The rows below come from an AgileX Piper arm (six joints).
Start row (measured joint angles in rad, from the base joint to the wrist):
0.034 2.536 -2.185 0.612 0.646 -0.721
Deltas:
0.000 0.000 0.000 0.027 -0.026 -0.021
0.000 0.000 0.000 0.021 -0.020 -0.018
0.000 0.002 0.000 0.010 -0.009 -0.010
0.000 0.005 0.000 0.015 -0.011 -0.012
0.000 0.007 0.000 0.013 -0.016 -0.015
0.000 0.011 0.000 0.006 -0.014 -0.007
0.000 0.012 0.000 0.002 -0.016 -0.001
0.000 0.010 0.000 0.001 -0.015 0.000
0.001 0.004 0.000 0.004 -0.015 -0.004
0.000 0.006 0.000 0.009 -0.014 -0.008
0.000 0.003 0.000 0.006 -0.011 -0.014
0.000 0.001 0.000 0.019 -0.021 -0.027
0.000 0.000 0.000 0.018 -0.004 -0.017
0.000 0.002 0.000 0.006 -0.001 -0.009
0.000 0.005 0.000 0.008 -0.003 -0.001
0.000 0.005 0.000 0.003 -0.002 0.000
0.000 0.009 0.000 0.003 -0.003 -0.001
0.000 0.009 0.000 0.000 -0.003 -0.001
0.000 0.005 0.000 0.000 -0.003 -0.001
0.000 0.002 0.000 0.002 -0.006 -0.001
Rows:
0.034 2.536 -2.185 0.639 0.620 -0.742
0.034 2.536 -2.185 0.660 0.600 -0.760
0.034 2.538 -2.185 0.670 0.591 -0.770
0.034 2.543 -2.185 0.685 0.580 -0.782
0.034 2.550 -2.185 0.698 0.564 -0.797
0.034 2.561 -2.185 0.704 0.550 -0.804
0.034 2.573 -2.185 0.706 0.534 -0.805
0.034 2.583 -2.185 0.707 0.519 -0.805
0.035 2.587 -2.185 0.711 0.504 -0.809
0.035 2.593 -2.185 0.720 0.490 -0.817
0.035 2.596 -2.185 0.726 0.479 -0.831
0.035 2.597 -2.185 0.745 0.458 -0.858
0.035 2.597 -2.185 0.763 0.454 -0.875
0.035 2.599 -2.185 0.769 0.453 -0.884
0.035 2.604 -2.185 0.777 0.450 -0.885
0.035 2.609 -2.185 0.780 0.448 -0.885
0.035 2.618 -2.185 0.783 0.445 -0.886
0.035 2.627 -2.185 0.783 0.442 -0.887
0.035 2.632 -2.185 0.783 0.439 -0.888
0.035 2.634 -2.185 0.785 0.433 -0.889

